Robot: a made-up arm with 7 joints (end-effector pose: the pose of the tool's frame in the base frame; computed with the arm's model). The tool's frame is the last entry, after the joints. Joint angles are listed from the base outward.
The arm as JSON. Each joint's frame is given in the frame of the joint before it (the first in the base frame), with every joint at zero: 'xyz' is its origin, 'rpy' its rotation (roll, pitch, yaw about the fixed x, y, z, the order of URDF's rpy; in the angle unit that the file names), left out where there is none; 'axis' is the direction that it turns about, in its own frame. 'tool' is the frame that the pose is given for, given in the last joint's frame.
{
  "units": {
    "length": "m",
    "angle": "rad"
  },
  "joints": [
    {
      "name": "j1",
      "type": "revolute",
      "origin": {
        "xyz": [
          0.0,
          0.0,
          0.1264
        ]
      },
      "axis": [
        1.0,
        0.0,
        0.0
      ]
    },
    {
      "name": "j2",
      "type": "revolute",
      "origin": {
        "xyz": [
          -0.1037,
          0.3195,
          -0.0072
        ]
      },
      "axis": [
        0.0,
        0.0,
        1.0
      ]
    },
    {
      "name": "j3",
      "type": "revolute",
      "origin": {
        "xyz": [
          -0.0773,
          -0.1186,
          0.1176
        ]
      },
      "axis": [
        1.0,
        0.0,
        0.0
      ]
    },
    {
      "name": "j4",
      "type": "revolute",
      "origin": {
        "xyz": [
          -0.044,
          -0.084,
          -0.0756
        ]
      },
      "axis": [
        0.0,
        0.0,
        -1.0
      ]
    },
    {
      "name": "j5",
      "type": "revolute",
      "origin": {
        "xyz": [
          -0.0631,
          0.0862,
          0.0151
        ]
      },
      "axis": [
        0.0,
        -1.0,
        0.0
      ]
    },
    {
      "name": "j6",
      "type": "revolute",
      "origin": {
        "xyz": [
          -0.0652,
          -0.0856,
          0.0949
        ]
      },
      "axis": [
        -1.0,
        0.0,
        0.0
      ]
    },
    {
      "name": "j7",
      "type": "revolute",
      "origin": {
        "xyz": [
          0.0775,
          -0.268,
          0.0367
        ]
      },
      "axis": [
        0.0,
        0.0,
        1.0
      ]
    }
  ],
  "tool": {
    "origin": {
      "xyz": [
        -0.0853,
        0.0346,
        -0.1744
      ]
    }
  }
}
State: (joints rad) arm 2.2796 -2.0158 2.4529 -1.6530 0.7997 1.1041 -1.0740
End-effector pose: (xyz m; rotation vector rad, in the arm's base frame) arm -0.1097 -0.0532 0.3652 0.6073 0.1340 2.2143
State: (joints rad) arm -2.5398 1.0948 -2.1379 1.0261 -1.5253 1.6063 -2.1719
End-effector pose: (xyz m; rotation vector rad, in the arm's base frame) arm -0.1194 0.1021 -0.4053 -0.0043 1.7056 -1.3520
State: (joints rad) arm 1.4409 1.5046 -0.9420 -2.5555 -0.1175 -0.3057 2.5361
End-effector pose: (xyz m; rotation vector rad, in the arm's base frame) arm 0.0998 0.1744 0.4646 0.9120 -1.0990 -0.6633
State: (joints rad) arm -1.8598 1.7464 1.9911 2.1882 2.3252 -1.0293 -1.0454
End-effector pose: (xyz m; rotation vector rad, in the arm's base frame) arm 0.0072 -0.0765 -0.0813 -1.3610 -0.2160 -0.4167
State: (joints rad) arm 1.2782 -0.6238 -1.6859 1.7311 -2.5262 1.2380 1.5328
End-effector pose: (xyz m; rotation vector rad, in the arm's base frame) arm -0.6834 -0.3026 0.4093 2.1149 0.7339 0.5478
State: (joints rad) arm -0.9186 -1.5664 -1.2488 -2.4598 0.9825 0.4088 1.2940
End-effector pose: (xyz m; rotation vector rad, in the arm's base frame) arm -0.2301 0.0541 0.0746 -0.2210 0.6350 1.5648
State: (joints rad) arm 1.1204 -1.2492 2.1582 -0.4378 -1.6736 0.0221 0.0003
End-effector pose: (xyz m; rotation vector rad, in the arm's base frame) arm -0.0850 0.3514 0.4419 2.1873 -0.6819 0.5007
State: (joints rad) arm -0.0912 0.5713 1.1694 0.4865 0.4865 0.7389 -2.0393
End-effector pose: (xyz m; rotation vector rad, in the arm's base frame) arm -0.1719 -0.1071 0.0290 -0.0912 0.2799 -2.1361
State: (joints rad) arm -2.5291 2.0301 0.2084 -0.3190 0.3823 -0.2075 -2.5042
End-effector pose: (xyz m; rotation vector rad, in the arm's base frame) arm 0.2115 -0.4225 -0.1114 -2.4328 0.0612 -0.8129
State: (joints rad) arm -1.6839 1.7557 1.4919 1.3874 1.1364 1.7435 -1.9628
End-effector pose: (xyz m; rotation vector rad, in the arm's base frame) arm 0.1878 0.3201 -0.0016 -2.0902 -2.1463 0.3698
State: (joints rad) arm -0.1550 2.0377 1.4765 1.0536 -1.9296 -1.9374 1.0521
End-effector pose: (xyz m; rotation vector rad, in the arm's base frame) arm 0.0320 0.4298 0.3809 0.1260 1.7834 -1.3564
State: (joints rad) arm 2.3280 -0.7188 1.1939 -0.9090 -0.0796 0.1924 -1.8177
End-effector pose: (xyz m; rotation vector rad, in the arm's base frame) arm -0.1531 -0.0446 0.3397 -2.0116 -1.6616 0.7113
